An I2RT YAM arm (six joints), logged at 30 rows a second.
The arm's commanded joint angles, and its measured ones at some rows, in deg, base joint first. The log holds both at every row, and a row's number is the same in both.
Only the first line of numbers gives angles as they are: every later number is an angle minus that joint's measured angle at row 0.
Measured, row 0:
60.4 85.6 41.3 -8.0 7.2 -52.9
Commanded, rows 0 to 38:
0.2 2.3 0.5 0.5 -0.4 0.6
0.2 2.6 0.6 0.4 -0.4 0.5
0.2 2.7 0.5 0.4 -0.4 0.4
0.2 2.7 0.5 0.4 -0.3 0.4
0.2 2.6 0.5 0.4 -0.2 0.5
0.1 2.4 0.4 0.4 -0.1 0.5
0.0 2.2 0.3 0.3 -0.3 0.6
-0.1 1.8 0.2 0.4 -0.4 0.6
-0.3 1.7 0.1 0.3 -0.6 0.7
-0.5 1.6 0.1 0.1 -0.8 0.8
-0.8 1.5 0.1 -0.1 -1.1 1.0
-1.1 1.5 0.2 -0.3 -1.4 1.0
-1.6 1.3 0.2 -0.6 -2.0 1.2
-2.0 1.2 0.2 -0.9 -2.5 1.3
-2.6 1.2 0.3 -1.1 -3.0 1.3
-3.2 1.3 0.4 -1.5 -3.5 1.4
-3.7 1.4 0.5 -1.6 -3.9 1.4
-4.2 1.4 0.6 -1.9 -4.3 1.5
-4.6 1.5 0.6 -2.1 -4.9 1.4
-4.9 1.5 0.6 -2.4 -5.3 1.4
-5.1 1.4 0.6 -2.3 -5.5 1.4
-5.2 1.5 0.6 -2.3 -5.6 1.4
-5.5 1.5 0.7 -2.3 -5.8 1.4
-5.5 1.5 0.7 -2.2 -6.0 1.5
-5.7 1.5 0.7 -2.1 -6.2 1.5
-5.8 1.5 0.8 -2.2 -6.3 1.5
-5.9 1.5 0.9 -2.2 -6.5 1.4
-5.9 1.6 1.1 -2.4 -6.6 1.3
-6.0 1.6 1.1 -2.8 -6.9 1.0
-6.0 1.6 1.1 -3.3 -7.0 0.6
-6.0 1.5 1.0 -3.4 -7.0 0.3
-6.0 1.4 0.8 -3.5 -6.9 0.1
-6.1 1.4 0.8 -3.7 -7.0 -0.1
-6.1 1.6 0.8 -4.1 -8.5 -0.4
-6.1 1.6 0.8 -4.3 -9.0 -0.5
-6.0 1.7 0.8 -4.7 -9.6 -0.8
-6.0 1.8 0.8 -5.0 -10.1 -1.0
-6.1 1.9 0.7 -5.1 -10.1 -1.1
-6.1 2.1 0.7 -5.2 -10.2 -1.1
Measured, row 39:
-5.6 0.7 0.9 -0.4 -6.9 -0.4
